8 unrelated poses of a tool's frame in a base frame.
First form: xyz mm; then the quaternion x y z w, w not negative.
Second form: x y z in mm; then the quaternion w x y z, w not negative. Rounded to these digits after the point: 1 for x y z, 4 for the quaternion.
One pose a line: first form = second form
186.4, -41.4, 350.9, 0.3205, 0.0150, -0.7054, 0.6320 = 186.4, -41.4, 350.9, 0.6320, 0.3205, 0.0150, -0.7054
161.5, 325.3, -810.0, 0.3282, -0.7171, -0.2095, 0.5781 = 161.5, 325.3, -810.0, 0.5781, 0.3282, -0.7171, -0.2095
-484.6, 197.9, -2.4, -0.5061, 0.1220, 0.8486, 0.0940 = -484.6, 197.9, -2.4, 0.0940, -0.5061, 0.1220, 0.8486
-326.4, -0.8, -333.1, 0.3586, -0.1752, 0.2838, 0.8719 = -326.4, -0.8, -333.1, 0.8719, 0.3586, -0.1752, 0.2838
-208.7, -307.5, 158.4, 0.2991, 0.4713, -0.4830, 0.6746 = -208.7, -307.5, 158.4, 0.6746, 0.2991, 0.4713, -0.4830
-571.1, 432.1, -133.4, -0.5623, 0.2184, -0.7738, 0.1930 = -571.1, 432.1, -133.4, 0.1930, -0.5623, 0.2184, -0.7738
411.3, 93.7, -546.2, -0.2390, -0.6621, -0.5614, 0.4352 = 411.3, 93.7, -546.2, 0.4352, -0.2390, -0.6621, -0.5614
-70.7, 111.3, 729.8, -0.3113, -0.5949, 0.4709, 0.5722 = -70.7, 111.3, 729.8, 0.5722, -0.3113, -0.5949, 0.4709
